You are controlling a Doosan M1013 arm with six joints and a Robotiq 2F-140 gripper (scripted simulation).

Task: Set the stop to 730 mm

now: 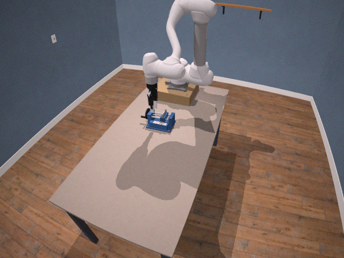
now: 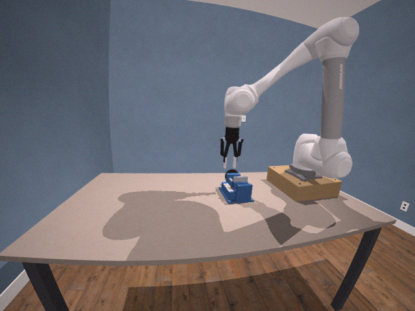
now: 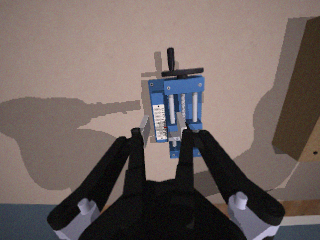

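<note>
My gripper is now 40 mm past the black handwheel, 90 mm to the left of it and 130 mm above it. Also, from my hand: grey stop block (30 mm behind, 60 mm to the left, 100 mm below).
</note>
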